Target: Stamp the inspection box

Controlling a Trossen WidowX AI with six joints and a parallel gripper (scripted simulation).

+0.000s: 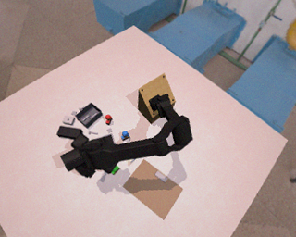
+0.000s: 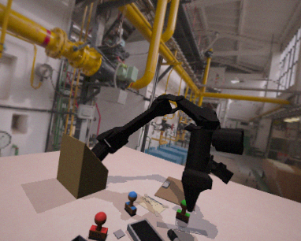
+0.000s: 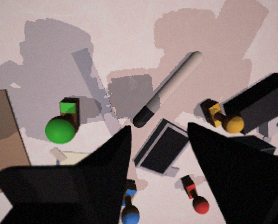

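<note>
Now: gripper tip 80 mm to the right of the green-knobbed stamp, 80 mm above it and 40 mm past it. Round my gripper tip: grey ruler: 90 mm below, 40 mm to the left, 20 mm behind; marker: 90 mm below, 30 mm to the right, 10 mm ahead; ink pad: 90 mm below, 70 mm to the right, 70 mm behind.
</note>
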